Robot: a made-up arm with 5 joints. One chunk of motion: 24 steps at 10 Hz.
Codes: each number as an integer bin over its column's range. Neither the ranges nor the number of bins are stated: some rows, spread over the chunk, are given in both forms.
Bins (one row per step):
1: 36 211 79 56 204
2: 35 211 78 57 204
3: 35 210 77 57 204
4: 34 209 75 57 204
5: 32 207 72 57 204
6: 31 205 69 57 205
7: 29 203 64 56 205
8: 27 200 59 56 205
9: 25 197 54 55 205
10: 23 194 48 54 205
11: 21 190 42 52 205
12: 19 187 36 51 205
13: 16 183 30 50 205
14: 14 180 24 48 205
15: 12 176 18 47 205
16: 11 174 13 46 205
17: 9 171 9 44 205
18: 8 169 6 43 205
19: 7 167 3 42 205
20: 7 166 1 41 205
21: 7 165 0 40 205
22: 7 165 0 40 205
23: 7 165 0 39 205
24: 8 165 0 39 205
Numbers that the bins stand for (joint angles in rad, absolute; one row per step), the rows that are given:
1: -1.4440 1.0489 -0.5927 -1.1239 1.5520
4: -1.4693 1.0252 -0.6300 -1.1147 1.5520
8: -1.5580 0.9186 -0.7793 -1.1239 1.5708
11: -1.6340 0.8002 -0.9380 -1.1608 1.5708
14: -1.7227 0.6818 -1.1060 -1.1976 1.5708
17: -1.7860 0.5752 -1.2460 -1.2345 1.5708
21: -1.8113 0.5041 -1.3300 -1.2714 1.5708
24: -1.7987 0.5041 -1.3300 -1.2806 1.5708
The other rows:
2: -1.4567 1.0489 -0.6020 -1.1147 1.5520
3: -1.4567 1.0371 -0.6113 -1.1147 1.5520
5: -1.4947 1.0015 -0.6580 -1.1147 1.5520
6: -1.5073 0.9778 -0.6860 -1.1147 1.5708
7: -1.5327 0.9542 -0.7327 -1.1239 1.5708
9: -1.5833 0.8831 -0.8260 -1.1331 1.5708
10: -1.6087 0.8476 -0.8820 -1.1424 1.5708
12: -1.6593 0.7647 -0.9940 -1.1700 1.5708
13: -1.6973 0.7173 -1.0500 -1.1792 1.5708
15: -1.7480 0.6344 -1.1620 -1.2069 1.5708
16: -1.7607 0.6107 -1.2087 -1.2161 1.5708
18: -1.7987 0.5515 -1.2740 -1.2437 1.5708
19: -1.8113 0.5278 -1.3020 -1.2529 1.5708
20: -1.8113 0.5160 -1.3207 -1.2622 1.5708
22: -1.8113 0.5041 -1.3300 -1.2714 1.5708
23: -1.8113 0.5041 -1.3300 -1.2806 1.5708

